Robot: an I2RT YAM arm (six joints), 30 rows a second.
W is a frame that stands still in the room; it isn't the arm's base.
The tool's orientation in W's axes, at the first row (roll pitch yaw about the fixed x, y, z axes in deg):
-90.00, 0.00, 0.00
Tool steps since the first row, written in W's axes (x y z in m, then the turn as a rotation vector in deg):
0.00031, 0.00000, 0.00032, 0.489, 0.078, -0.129
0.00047, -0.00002, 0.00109, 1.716, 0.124, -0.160
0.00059, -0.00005, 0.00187, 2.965, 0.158, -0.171
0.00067, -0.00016, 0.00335, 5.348, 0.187, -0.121
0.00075, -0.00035, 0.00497, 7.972, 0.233, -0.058
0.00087, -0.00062, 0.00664, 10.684, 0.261, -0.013
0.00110, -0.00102, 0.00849, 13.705, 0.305, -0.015
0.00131, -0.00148, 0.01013, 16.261, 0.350, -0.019
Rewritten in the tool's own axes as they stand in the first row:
0.00031, -0.00032, 0.00000, 0.489, 0.129, 0.078
0.00047, -0.00109, -0.00002, 1.716, 0.160, 0.124
0.00059, -0.00187, -0.00005, 2.965, 0.171, 0.158
0.00067, -0.00335, -0.00016, 5.348, 0.121, 0.187
0.00075, -0.00497, -0.00035, 7.972, 0.058, 0.233
0.00087, -0.00664, -0.00062, 10.684, 0.013, 0.261
0.00110, -0.00849, -0.00102, 13.705, 0.015, 0.305
0.00131, -0.01013, -0.00148, 16.261, 0.019, 0.350

